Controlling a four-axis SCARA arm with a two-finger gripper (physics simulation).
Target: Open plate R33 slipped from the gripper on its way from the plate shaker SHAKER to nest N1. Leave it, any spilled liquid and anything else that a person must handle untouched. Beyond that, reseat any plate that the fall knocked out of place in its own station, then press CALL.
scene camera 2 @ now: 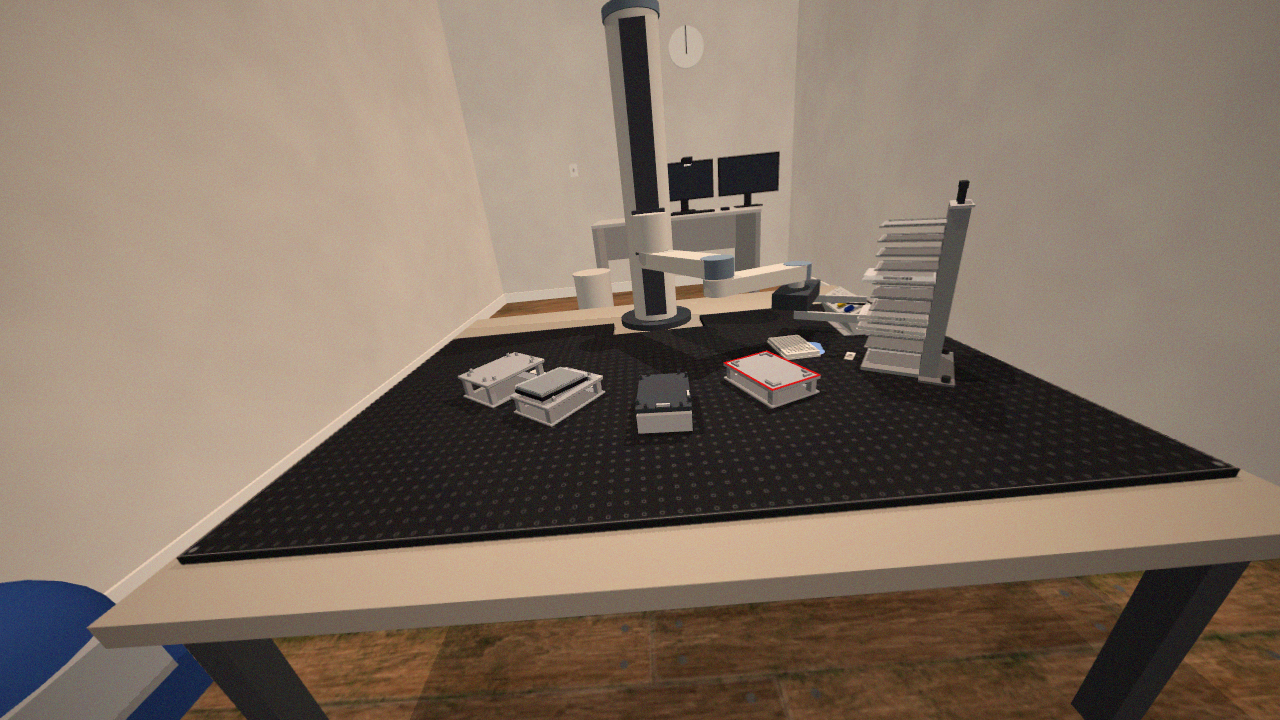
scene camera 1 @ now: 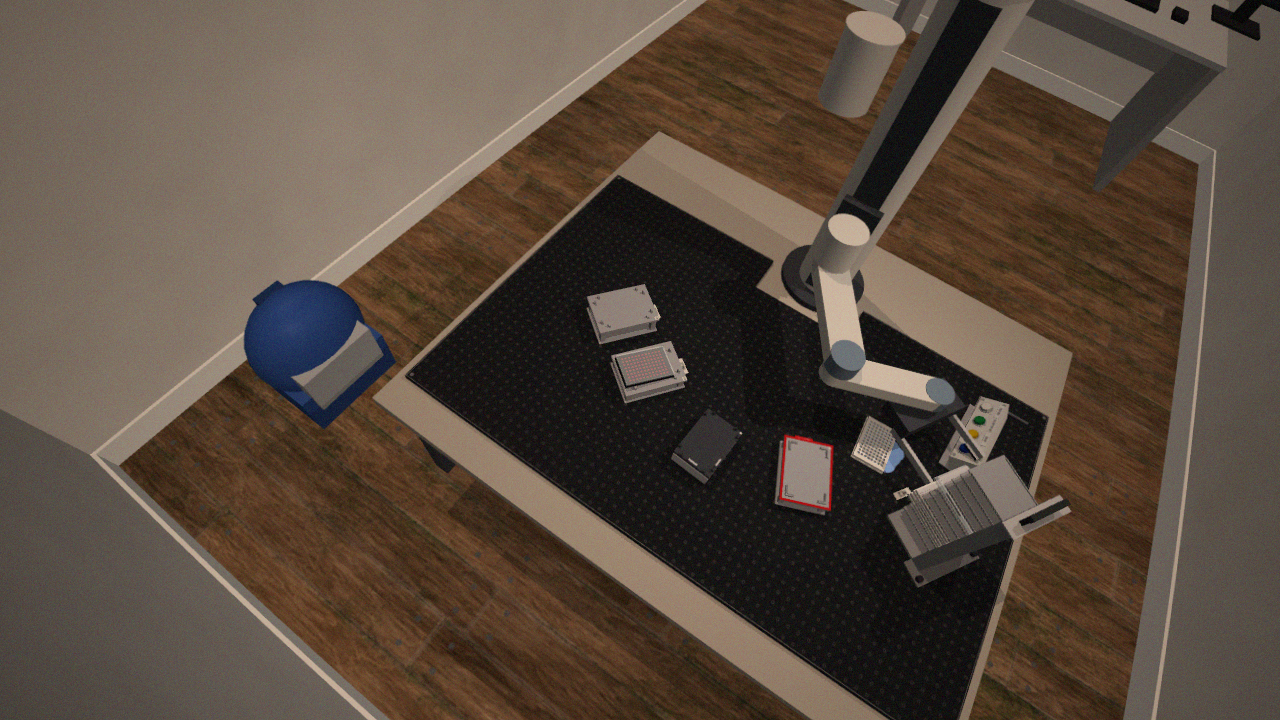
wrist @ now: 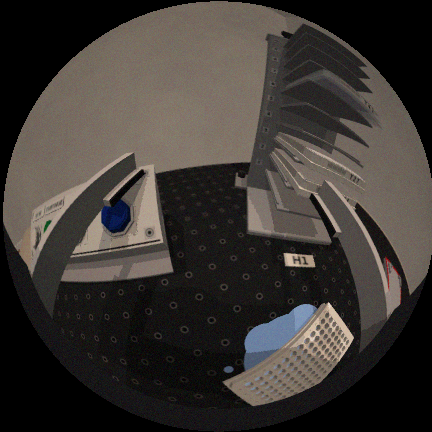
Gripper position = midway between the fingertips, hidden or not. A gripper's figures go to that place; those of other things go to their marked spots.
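There's a button box (scene camera 1: pixel 984 422) that's 1.67 m from the lens, and the gripper (scene camera 1: pixel 956 470) is at 1.53 m from the lens. A red-rimmed plate (scene camera 1: pixel 805 469) is 1.41 m from the lens, and a dark shaker (scene camera 1: pixel 705 446) is 1.35 m from the lens. As for the button box and the red-rimmed plate, their marked spots are 0.50 m apart.
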